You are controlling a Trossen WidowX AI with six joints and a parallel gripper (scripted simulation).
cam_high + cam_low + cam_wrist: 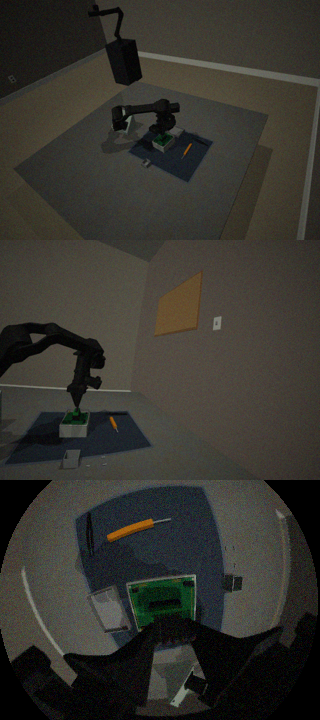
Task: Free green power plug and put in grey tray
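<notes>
Right now my gripper tip is 20 mm above the green power plug. The rest, counted from my gripper tip: blue mat 50 mm ahead, 110 mm below.
</notes>
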